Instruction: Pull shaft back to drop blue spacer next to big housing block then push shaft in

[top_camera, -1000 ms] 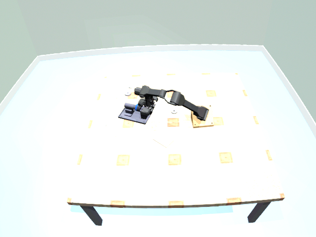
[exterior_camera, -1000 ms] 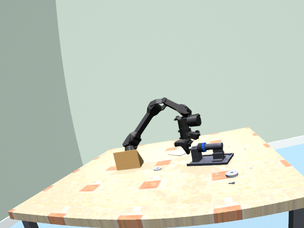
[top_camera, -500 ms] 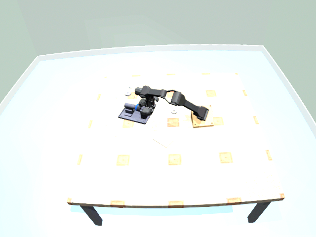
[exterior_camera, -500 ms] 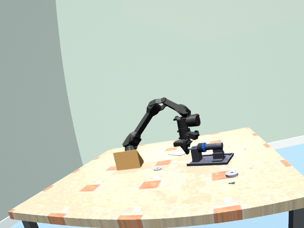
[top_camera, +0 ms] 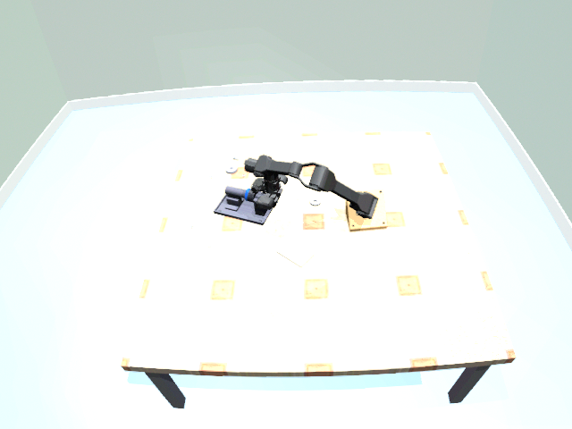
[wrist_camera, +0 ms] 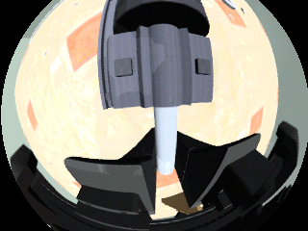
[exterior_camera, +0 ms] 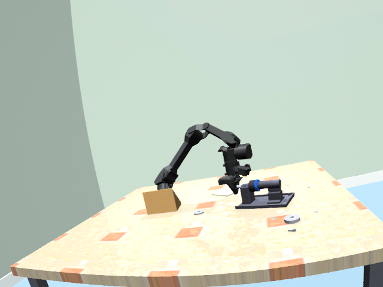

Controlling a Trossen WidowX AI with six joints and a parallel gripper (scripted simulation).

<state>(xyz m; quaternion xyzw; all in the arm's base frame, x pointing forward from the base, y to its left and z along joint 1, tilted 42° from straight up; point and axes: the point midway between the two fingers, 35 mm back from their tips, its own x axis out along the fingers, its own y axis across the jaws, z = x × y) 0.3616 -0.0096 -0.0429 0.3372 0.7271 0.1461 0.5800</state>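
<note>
The steel shaft lies 7 cm ahead of my gripper tip, 2 cm to the right of it and 3 cm above it. From my gripper tip the other things lie so: dark spacer 9 cm ahead, 3 cm to the right, 3 cm above; pale sheet 9 cm behind, 21 cm to the left, 4 cm below; blue spacer 10 cm ahead, 4 cm to the right, 3 cm above.
</note>
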